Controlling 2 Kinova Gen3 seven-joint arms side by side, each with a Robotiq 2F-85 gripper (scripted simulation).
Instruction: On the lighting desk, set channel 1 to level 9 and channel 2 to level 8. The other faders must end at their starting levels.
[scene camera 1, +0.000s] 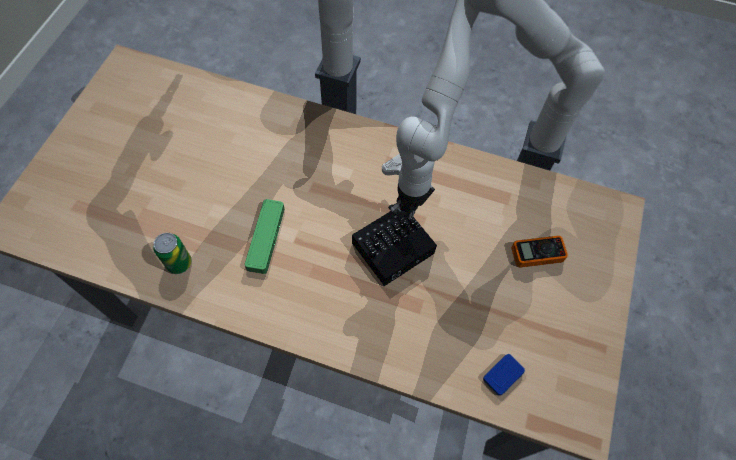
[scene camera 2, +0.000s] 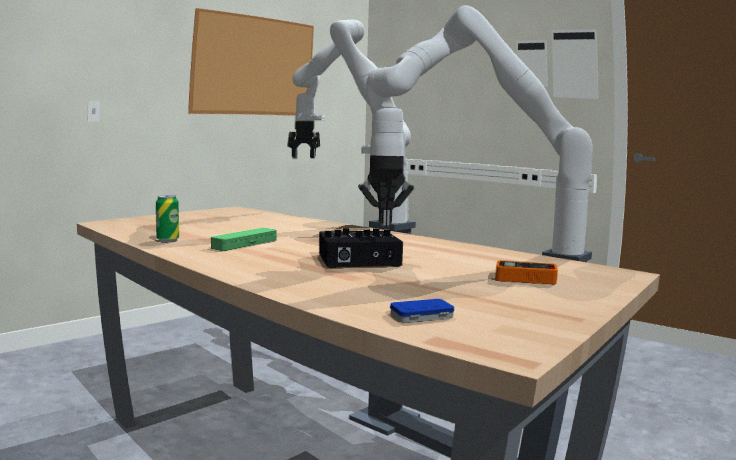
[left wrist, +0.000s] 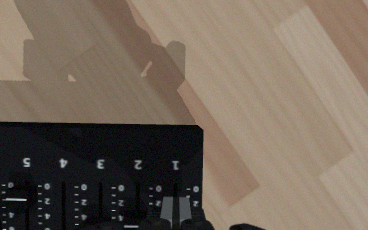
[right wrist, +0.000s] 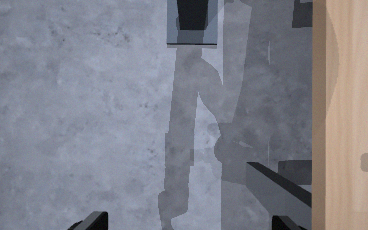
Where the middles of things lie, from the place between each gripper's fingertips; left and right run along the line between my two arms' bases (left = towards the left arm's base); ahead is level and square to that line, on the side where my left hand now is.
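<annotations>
The blue box (scene camera 2: 431, 309) lies 36 cm to the left of my left hand (scene camera 2: 385, 225), 26 cm ahead of it and 8 cm below it.
Relative to my right hand (scene camera 2: 303, 158), the blue box is 66 cm ahead, 121 cm to the left and 19 cm below.
</annotations>
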